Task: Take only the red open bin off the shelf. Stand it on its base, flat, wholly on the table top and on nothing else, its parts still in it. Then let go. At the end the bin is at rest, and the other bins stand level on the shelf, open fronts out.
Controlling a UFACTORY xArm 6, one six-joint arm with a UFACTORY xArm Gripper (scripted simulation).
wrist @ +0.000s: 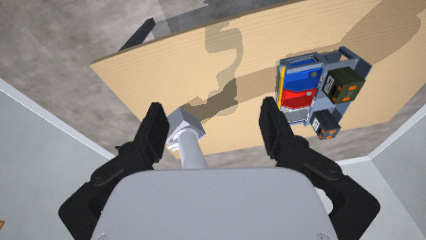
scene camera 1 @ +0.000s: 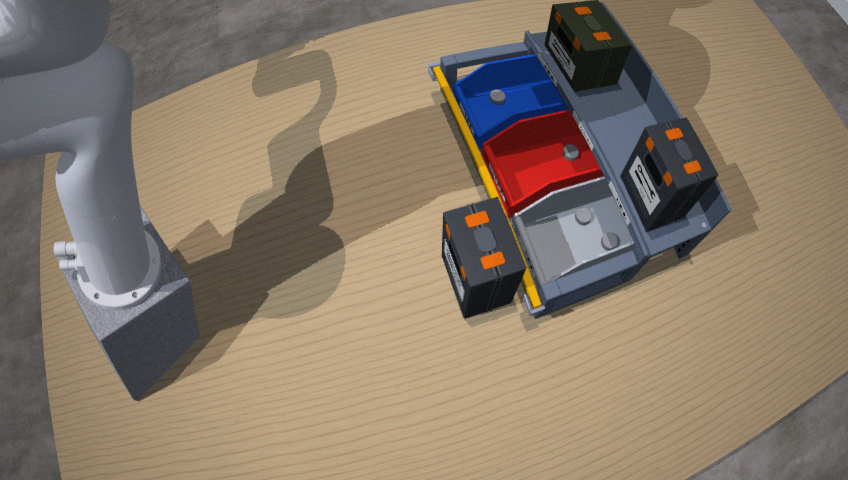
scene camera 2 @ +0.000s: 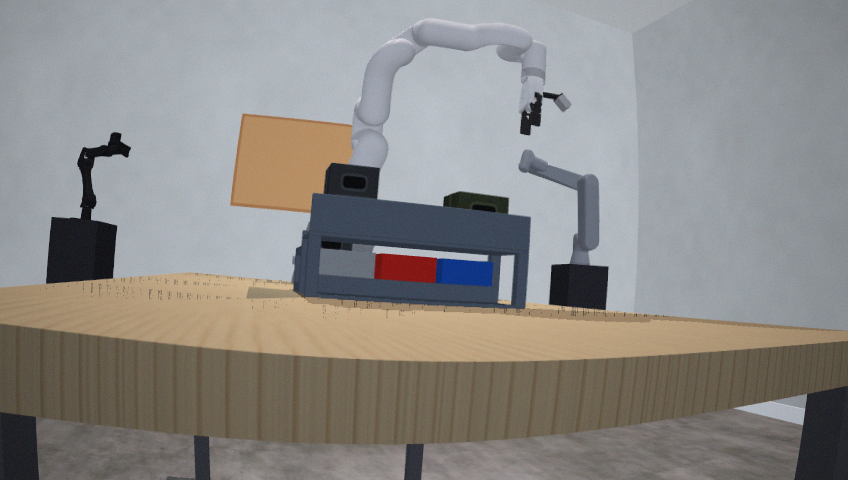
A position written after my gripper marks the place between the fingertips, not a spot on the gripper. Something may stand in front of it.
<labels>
my gripper: wrist 212, 111; scene camera 2 529, 130; not seen in scene camera 1 (out of frame)
blue bin: wrist; scene camera 1; scene camera 2 448, 271
same spot on blue bin: (scene camera 1: 526, 84) = (wrist: 311, 59)
</labels>
